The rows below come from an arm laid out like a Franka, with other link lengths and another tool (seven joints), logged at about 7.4 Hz.
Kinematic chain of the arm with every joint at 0, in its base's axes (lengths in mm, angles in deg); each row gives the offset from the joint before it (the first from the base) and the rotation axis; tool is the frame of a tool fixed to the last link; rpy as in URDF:
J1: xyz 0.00 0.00 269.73 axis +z
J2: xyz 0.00 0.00 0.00 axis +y
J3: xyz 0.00 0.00 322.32 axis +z
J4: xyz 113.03 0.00 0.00 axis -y
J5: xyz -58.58 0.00 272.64 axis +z
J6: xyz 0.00 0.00 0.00 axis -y
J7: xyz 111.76 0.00 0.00 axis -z
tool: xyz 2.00 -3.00 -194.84 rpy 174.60 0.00 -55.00
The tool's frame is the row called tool.
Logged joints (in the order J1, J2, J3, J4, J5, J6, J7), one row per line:
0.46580, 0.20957, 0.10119, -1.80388, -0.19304, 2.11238, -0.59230
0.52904, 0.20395, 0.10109, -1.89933, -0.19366, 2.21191, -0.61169
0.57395, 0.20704, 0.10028, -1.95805, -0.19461, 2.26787, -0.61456
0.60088, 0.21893, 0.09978, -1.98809, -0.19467, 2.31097, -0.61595
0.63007, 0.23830, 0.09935, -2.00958, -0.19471, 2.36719, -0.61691
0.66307, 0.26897, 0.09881, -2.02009, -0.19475, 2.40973, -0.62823
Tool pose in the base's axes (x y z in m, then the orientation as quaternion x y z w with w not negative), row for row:
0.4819, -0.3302, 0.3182, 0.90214, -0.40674, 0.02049, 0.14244
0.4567, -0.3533, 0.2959, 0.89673, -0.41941, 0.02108, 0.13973
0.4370, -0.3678, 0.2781, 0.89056, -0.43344, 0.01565, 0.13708
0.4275, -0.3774, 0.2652, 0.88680, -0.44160, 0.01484, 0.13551
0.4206, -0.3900, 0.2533, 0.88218, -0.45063, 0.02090, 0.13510
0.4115, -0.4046, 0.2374, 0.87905, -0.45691, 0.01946, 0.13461
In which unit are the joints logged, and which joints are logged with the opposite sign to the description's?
The joints are logged in radians. Opposite sign: J1, J3.
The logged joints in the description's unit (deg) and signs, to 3 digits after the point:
-26.688, 12.007, -5.798, -103.355, -11.060, 121.030, -33.936
-30.312, 11.685, -5.792, -108.824, -11.096, 126.733, -35.047
-32.885, 11.863, -5.746, -112.188, -11.150, 129.939, -35.212
-34.428, 12.544, -5.717, -113.909, -11.154, 132.409, -35.291
-36.100, 13.654, -5.692, -115.140, -11.156, 135.630, -35.346
-37.991, 15.411, -5.661, -115.743, -11.158, 138.067, -35.995

